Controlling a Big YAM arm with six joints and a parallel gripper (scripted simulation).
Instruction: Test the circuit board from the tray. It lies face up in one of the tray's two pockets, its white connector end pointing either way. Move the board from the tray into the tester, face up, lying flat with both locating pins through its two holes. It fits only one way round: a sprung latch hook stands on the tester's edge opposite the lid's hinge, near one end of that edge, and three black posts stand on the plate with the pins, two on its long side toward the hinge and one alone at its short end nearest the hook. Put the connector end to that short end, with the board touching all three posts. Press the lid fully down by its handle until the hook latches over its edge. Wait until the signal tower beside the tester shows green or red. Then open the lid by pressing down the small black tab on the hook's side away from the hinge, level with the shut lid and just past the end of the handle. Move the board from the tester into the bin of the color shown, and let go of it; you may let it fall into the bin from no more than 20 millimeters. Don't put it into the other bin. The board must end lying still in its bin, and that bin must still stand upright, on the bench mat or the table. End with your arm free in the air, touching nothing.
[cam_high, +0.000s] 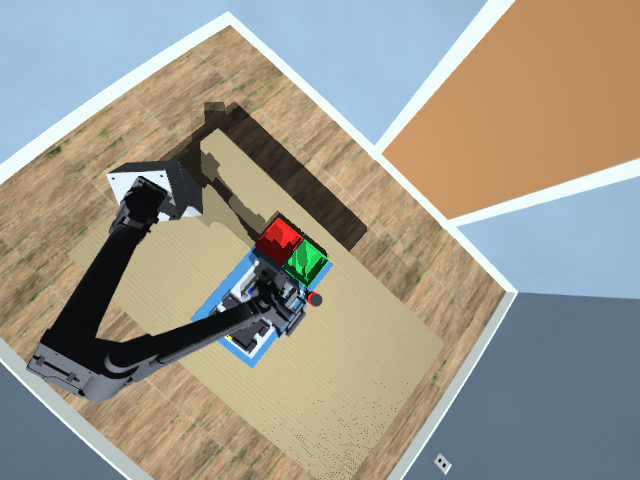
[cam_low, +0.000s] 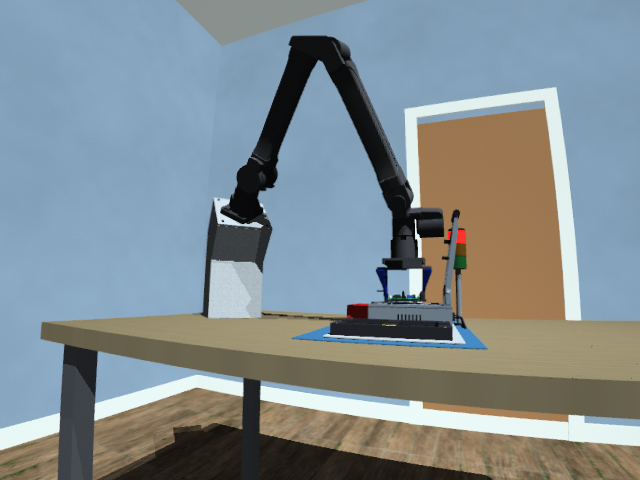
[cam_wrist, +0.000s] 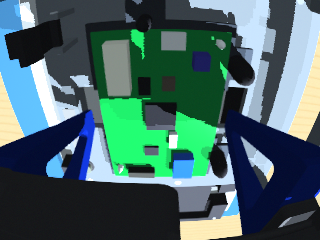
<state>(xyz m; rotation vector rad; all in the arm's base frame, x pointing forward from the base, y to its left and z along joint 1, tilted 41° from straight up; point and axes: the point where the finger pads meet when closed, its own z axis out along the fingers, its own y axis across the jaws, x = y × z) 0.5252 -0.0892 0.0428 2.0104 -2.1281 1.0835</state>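
Right now my hand is right at the green circuit board. From my hand the other things lie so: black latch hook (7 cm to the left, 5 cm behind, 1 cm above); tester plate (1 cm to the left, 1 cm below, 1 cm ahead); tester lid (11 cm ahead, 11 cm above, 2 cm to the right).
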